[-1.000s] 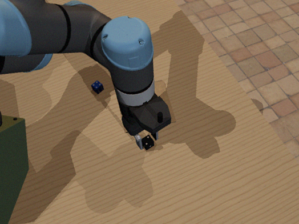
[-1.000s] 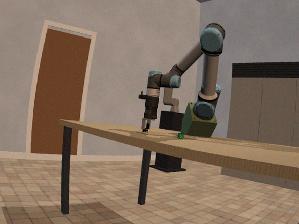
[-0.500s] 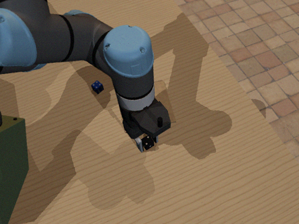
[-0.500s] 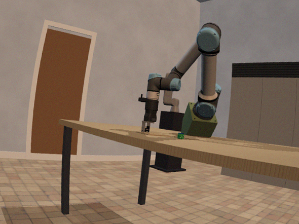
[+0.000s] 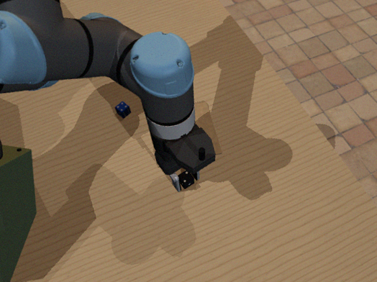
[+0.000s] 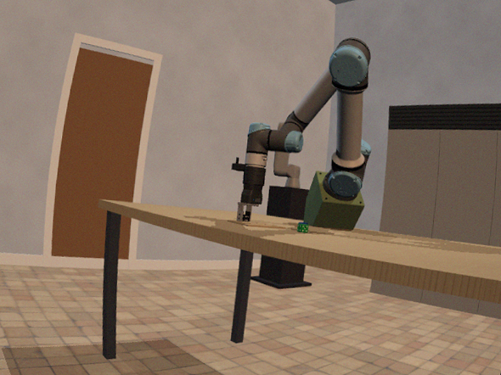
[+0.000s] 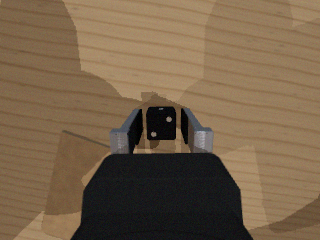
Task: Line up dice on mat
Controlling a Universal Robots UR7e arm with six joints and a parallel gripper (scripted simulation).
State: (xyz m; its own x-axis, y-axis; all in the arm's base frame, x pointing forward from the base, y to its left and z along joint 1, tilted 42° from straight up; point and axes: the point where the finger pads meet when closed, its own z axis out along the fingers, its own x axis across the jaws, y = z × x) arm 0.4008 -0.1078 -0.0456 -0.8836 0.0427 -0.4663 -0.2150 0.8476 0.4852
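The black die lies 1 cm below my hand. Also, from my hand: blue die (8 cm behind, 22 cm to the left, 1 cm below); green die (1 cm behind, 29 cm to the left, 1 cm below); mat (3 cm ahead, 11 cm to the left, 2 cm below).
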